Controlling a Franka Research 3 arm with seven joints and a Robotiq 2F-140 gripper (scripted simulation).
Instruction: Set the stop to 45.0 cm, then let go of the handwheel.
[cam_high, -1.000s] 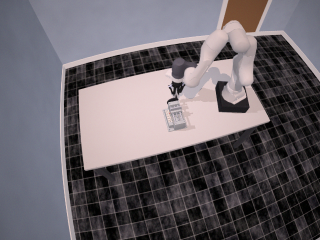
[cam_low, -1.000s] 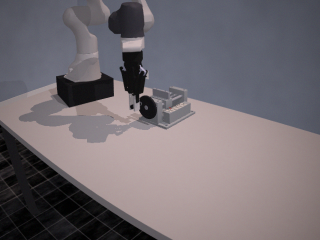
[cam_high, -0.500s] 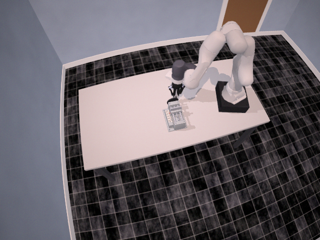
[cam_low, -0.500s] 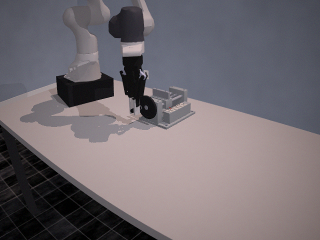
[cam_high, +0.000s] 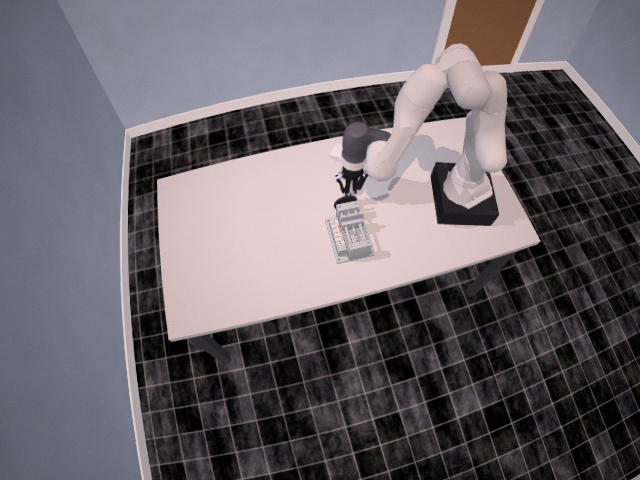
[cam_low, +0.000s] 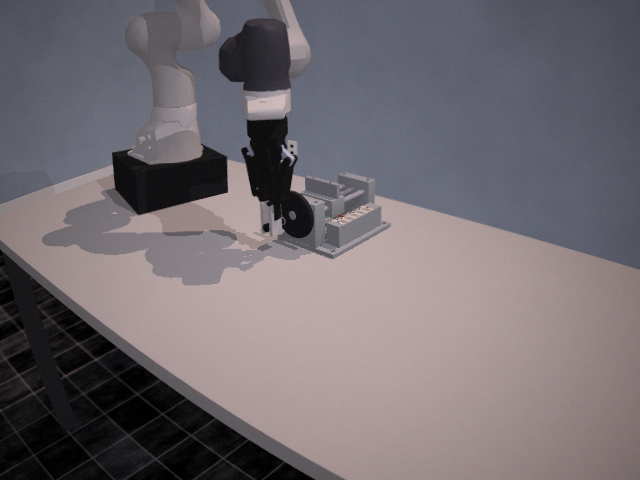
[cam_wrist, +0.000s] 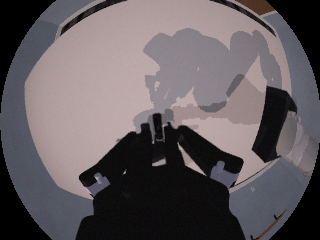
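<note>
My hand is 50 mm short of the grey stop fixture, 120 mm to the right of it and 20 mm below it. Also, from my hand: black handwheel (10 mm ahead, 20 mm to the left, 10 mm below).
</note>
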